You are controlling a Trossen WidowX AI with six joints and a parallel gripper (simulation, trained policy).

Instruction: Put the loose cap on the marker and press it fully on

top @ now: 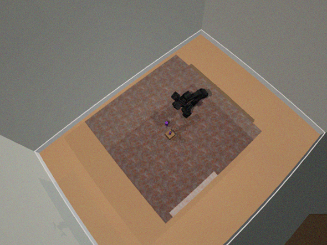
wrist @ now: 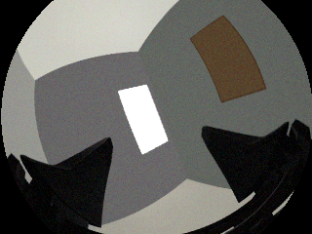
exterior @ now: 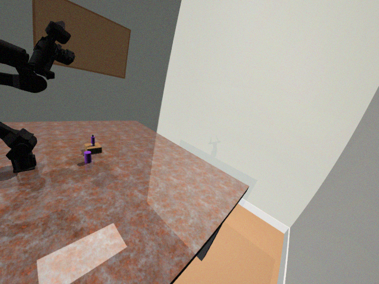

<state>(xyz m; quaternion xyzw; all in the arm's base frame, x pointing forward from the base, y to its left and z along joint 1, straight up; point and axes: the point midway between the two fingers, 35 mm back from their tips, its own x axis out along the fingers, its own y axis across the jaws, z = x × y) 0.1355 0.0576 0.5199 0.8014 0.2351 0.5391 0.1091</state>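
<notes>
My gripper tip is 8 cm short of the purple cap, 13 cm to the left of it and 52 cm above it. Also, from my gripper tip: tan holder block 13 cm ahead, 2 cm to the right, 53 cm below; purple marker 13 cm ahead, 2 cm to the right, 48 cm below.
</notes>
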